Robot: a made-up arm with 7 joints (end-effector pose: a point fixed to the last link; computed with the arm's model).
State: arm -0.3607 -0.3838 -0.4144 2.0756 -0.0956 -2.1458 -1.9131
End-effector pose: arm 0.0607 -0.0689 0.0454 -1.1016 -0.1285 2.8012
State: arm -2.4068 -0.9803 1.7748 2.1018 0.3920 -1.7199 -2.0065
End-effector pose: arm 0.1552 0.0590 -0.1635 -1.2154 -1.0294 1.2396
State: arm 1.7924 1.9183 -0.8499 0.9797 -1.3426 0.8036 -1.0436
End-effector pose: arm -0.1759 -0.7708 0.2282 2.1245 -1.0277 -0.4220
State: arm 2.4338 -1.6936 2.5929 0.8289 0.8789 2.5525 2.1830
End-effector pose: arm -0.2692 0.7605 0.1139 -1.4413 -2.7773 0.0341
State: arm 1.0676 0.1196 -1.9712 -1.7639 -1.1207 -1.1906 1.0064
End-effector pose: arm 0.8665 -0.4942 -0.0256 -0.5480 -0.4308 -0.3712
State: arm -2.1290 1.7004 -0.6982 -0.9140 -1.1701 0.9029 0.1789
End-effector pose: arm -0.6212 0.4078 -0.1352 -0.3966 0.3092 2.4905
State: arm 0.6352 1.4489 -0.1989 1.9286 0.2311 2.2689 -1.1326
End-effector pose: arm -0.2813 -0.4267 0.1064 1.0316 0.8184 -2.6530
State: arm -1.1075 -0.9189 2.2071 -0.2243 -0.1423 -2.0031 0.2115
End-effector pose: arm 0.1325 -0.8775 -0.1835 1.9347 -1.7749 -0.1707
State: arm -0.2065 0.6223 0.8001 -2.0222 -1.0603 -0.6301 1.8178
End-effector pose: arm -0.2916 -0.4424 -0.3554 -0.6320 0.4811 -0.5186
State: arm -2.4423 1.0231 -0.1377 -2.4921 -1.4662 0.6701 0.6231
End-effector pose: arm 0.2957 0.2447 -0.6418 1.5281 0.7966 -1.7849
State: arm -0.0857 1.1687 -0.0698 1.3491 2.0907 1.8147 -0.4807
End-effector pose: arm 0.0867 0.4461 0.4134 -1.3040 -1.7291 -1.0311
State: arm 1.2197 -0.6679 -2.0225 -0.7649 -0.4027 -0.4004 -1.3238
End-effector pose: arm -0.1420 -0.2250 -0.7158 -0.3432 2.6553 0.0221
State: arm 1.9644 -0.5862 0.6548 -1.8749 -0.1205 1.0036 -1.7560
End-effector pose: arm 0.0109 0.4894 -0.2183 -1.8484 -1.5785 -0.2810
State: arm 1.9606 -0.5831 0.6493 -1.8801 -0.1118 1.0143 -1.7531
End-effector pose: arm 0.0081 0.4890 -0.2163 -1.8393 -1.6062 -0.2872
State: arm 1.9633 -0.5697 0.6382 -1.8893 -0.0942 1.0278 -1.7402
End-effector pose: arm 0.0098 0.4887 -0.2142 -1.8425 -1.6558 -0.2984
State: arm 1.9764 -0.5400 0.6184 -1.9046 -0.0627 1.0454 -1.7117
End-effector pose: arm 0.0189 0.4878 -0.2122 -1.8668 -1.7391 -0.3168
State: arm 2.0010 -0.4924 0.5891 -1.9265 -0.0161 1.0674 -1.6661
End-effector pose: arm 0.0363 0.4854 -0.2110 -1.9181 -1.8579 -0.3408
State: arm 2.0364 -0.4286 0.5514 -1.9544 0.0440 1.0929 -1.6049
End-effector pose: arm 0.0625 0.4792 -0.2116 -2.0011 -2.0050 -0.3659
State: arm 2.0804 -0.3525 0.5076 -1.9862 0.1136 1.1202 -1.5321
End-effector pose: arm 0.0968 0.4671 -0.2138 -2.1176 -2.1670 -0.3847
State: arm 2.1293 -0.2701 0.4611 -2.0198 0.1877 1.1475 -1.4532
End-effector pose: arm 0.1377 0.4473 -0.2161 2.0859 2.1439 0.3592
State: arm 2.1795 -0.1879 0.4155 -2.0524 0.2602 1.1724 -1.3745
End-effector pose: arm 0.1817 0.4200 -0.2162 1.9521 1.9803 0.3020
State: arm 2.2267 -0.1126 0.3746 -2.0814 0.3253 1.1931 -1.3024
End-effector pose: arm 0.2240 0.3883 -0.2125 1.8422 1.8200 0.2432
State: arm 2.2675 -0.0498 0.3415 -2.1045 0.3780 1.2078 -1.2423
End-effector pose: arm 0.2602 0.3569 -0.2056 1.7596 1.6802 0.1903
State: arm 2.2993 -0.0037 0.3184 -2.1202 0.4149 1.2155 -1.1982
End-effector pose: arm 0.2873 0.3308 -0.1979 1.7062 1.5737 0.1489
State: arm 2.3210 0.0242 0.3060 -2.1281 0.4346 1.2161 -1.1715
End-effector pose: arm 0.3045 0.3136 -0.1923 1.6817 1.5061 0.1218
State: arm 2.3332 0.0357 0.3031 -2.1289 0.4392 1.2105 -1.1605
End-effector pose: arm 0.3133 0.3056 -0.1903 1.6822 1.4743 0.1079
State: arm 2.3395 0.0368 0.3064 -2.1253 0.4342 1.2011 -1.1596
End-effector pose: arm 0.3170 0.3037 -0.1910 1.6988 1.4649 0.1026
